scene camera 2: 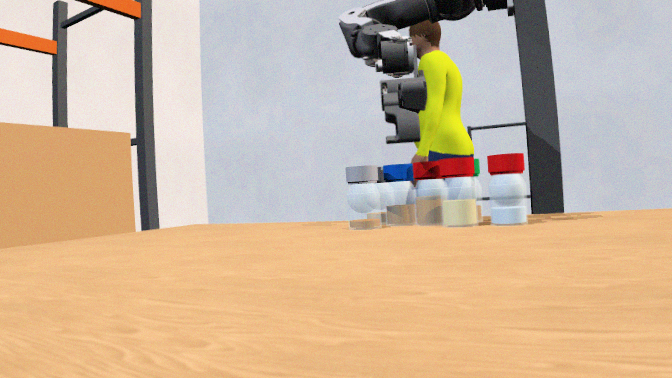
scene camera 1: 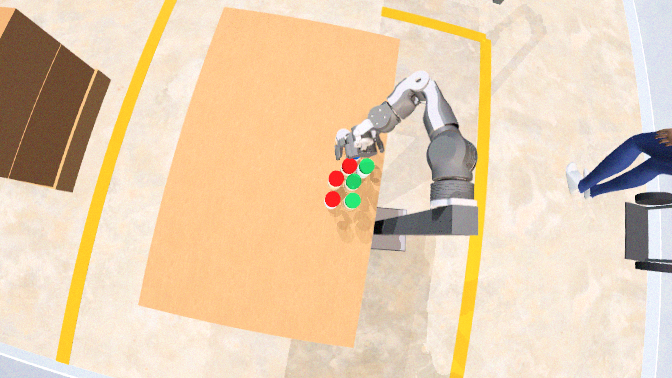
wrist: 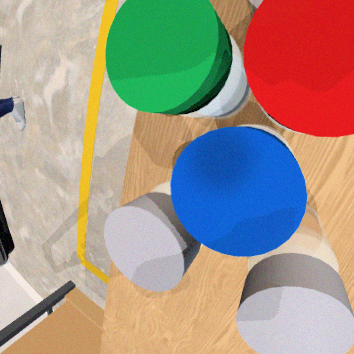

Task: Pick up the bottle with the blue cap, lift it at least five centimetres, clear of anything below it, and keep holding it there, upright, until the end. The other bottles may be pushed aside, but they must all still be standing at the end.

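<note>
The bottle with the blue cap stands upright on the table; in scene camera 1 my gripper hides most of it. My gripper is open and empty, its fingertips a little above cap height in scene camera 2. The fingers do not show in the wrist view. Two grey-capped bottles stand close by the blue one, one at its lower left and one at its lower right in the wrist view. A green-capped bottle and a red-capped bottle stand on its other side.
More red-capped bottles and green-capped bottles stand upright farther along the table. The table edge runs close beside the group, on the side of the arm's base. A person stands behind the table.
</note>
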